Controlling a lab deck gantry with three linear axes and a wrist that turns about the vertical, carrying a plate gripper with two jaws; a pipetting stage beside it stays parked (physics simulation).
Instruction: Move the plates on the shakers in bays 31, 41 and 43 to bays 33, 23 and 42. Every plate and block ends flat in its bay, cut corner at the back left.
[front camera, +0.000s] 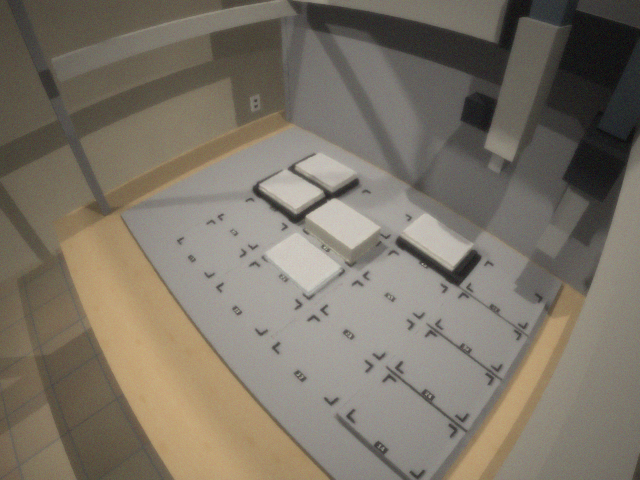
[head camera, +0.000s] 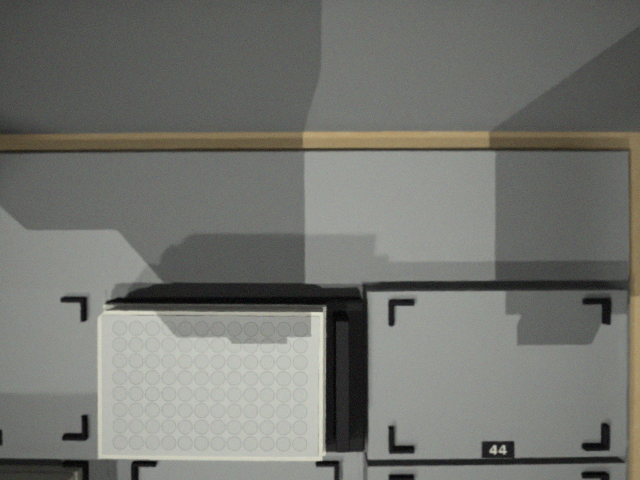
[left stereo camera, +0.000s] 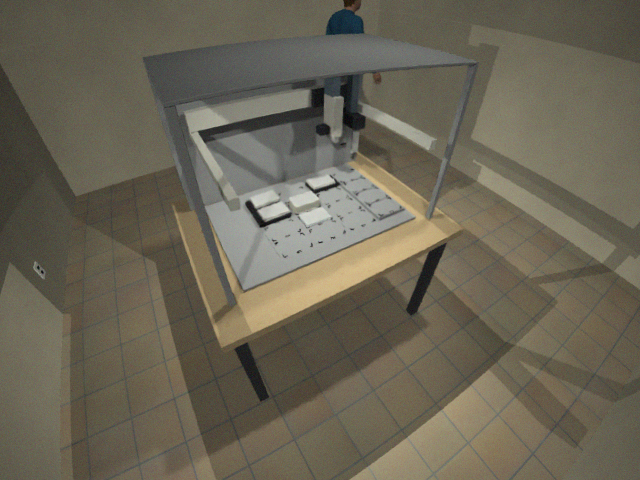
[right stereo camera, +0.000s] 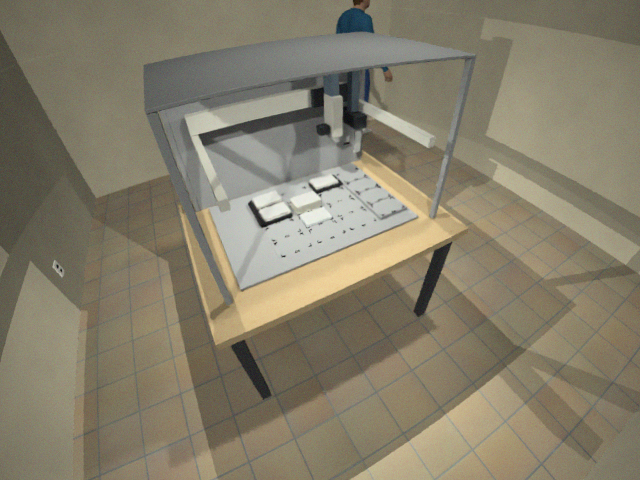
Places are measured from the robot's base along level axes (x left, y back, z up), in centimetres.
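Where they show: gripper, between the fingertips: (front camera: 554, 235) (left stereo camera: 348, 148) (right stereo camera: 351, 147); robot's base, origin of its link: (front camera: 179, 241) (left stereo camera: 284, 256) (right stereo camera: 282, 256).
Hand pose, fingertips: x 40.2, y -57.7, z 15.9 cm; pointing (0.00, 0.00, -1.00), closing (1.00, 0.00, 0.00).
Note:
Things, the pixels of their top centre, and the offset from my fingertips.
- bay 43 plate, centre of its top: (head camera: 209, 386) (front camera: 439, 237) (right stereo camera: 323, 180) (left stereo camera: 320, 180) dz -12.2, dx -3.5, dy +19.1 cm
- bay 41 plate, centre of its top: (front camera: 325, 168) (left stereo camera: 264, 198) (right stereo camera: 266, 198) dz -12.2, dx -3.6, dy +50.7 cm
- bay 31 plate, centre of its top: (front camera: 290, 187) (left stereo camera: 273, 209) (right stereo camera: 274, 210) dz -12.2, dx -14.4, dy +50.8 cm
- tall pale block, centre of its top: (front camera: 342, 221) (left stereo camera: 304, 198) (right stereo camera: 305, 199) dz -11.7, dx -14.5, dy +34.9 cm
- low plate, centre of its top: (front camera: 302, 259) (left stereo camera: 315, 215) (right stereo camera: 315, 215) dz -14.4, dx -25.2, dy +34.9 cm
The bay 43 plate (front camera: 438, 240) (head camera: 211, 382) (left stereo camera: 321, 181) (right stereo camera: 324, 181) lies flat on its dark shaker (front camera: 454, 276) (head camera: 342, 382); its cut corner seems to be at the back left in the head view. The bay 41 plate (front camera: 326, 171) (left stereo camera: 264, 198) (right stereo camera: 266, 199) and bay 31 plate (front camera: 291, 191) (left stereo camera: 273, 210) (right stereo camera: 275, 211) lie on adjoining shakers. Bays 33 (front camera: 390, 297), 23 (front camera: 348, 334) and 42 hold no plate. My gripper (front camera: 568, 237) (left stereo camera: 348, 147) (right stereo camera: 352, 143) hangs high at the back right, jaws apart and empty, away from every plate.
A tall pale block (front camera: 342, 226) (left stereo camera: 303, 201) (right stereo camera: 305, 201) stands in bay 32, beside the bay 31 shaker. A low plate (front camera: 303, 262) (left stereo camera: 314, 216) (right stereo camera: 315, 216) lies in bay 22. The pale pipetting stage (front camera: 527, 93) (left stereo camera: 333, 116) (right stereo camera: 333, 116) hangs beside my gripper.

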